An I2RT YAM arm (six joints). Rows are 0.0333 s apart.
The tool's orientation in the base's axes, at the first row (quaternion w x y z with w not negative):
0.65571, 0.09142, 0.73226, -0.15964
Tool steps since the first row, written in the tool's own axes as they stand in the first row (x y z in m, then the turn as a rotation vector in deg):
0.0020, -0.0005, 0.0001, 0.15, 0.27, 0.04
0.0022, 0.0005, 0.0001, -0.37, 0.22, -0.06
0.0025, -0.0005, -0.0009, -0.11, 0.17, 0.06
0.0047, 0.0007, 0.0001, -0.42, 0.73, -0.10
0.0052, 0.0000, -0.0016, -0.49, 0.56, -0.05
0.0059, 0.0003, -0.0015, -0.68, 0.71, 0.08
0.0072, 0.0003, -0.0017, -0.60, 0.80, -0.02
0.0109, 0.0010, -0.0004, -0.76, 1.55, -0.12
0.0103, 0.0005, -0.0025, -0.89, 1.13, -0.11
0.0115, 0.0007, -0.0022, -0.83, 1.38, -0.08
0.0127, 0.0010, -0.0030, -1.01, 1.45, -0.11
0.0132, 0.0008, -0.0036, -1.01, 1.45, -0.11
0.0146, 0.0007, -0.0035, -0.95, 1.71, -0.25
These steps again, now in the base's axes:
-0.0003, -0.0007, -0.0019, 0.11, 0.23, -0.18
0.0000, 0.0003, -0.0022, 0.07, 0.25, 0.35
-0.0013, -0.0003, -0.0023, 0.13, 0.15, 0.08
-0.0002, 0.0003, -0.0047, 0.21, 0.75, 0.34
-0.0021, 0.0002, -0.0050, 0.21, 0.58, 0.43
-0.0020, 0.0004, -0.0057, 0.40, 0.68, 0.58
-0.0024, 0.0003, -0.0070, 0.33, 0.80, 0.50
-0.0014, 0.0003, -0.0109, 0.51, 1.54, 0.59
-0.0034, 0.0006, -0.0100, 0.40, 1.16, 0.76
-0.0032, 0.0006, -0.0113, 0.50, 1.38, 0.67
-0.0040, 0.0010, -0.0124, 0.52, 1.47, 0.84
-0.0047, 0.0010, -0.0128, 0.52, 1.47, 0.84
-0.0048, 0.0008, -0.0142, 0.47, 1.75, 0.77

